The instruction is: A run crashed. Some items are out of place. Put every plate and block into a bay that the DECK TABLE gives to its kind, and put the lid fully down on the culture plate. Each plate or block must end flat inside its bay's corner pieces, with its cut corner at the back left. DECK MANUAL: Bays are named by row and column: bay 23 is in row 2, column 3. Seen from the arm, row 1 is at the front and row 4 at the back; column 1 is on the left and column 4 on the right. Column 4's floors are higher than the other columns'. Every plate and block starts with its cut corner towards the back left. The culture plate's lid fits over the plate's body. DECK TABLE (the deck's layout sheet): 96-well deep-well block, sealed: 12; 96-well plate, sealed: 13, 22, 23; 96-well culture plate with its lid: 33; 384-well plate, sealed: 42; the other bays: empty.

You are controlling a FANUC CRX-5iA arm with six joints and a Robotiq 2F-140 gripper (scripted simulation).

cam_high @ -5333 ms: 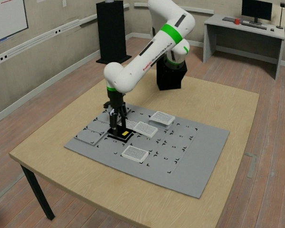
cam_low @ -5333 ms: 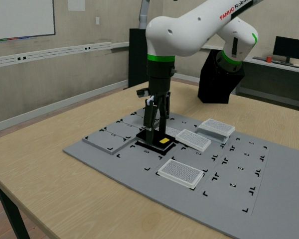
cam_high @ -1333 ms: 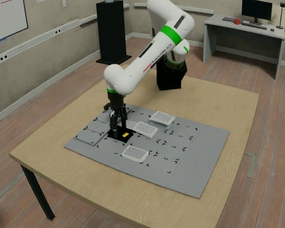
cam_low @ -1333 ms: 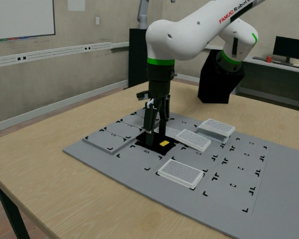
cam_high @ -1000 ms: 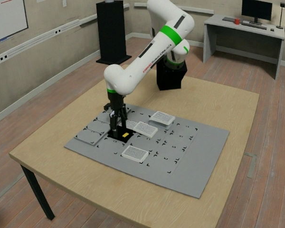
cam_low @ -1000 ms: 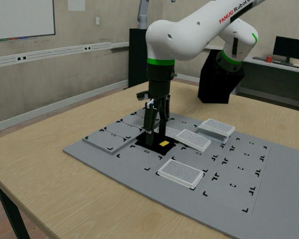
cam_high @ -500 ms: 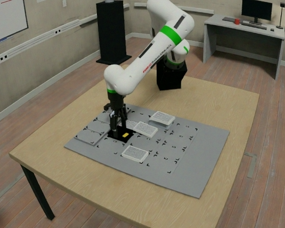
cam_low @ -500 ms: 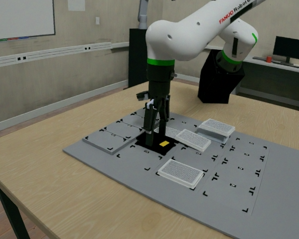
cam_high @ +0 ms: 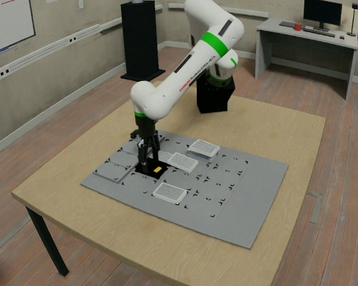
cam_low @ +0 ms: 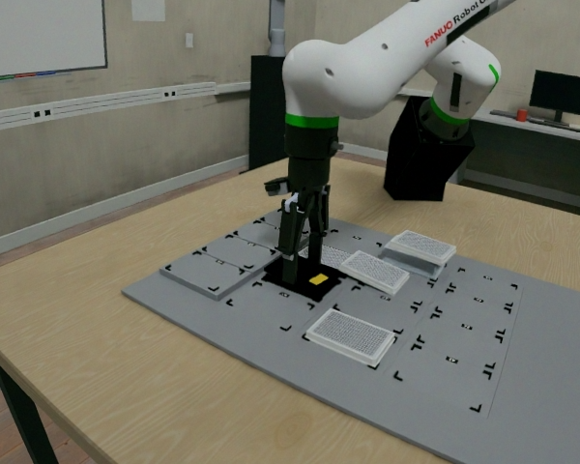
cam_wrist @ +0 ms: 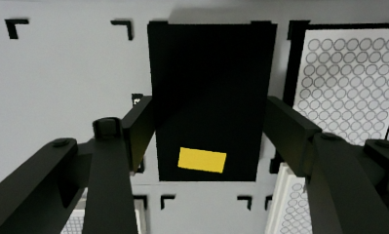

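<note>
Right now the lid is 20 mm below my hand. The rest, counted from my hand: 384-well plate: 170 mm to the left, 100 mm ahead, 40 mm below; bay label 43: 60 mm ahead, 50 mm below; 96-well plate: 110 mm behind, 40 mm below, 10 mm to the right.
</note>
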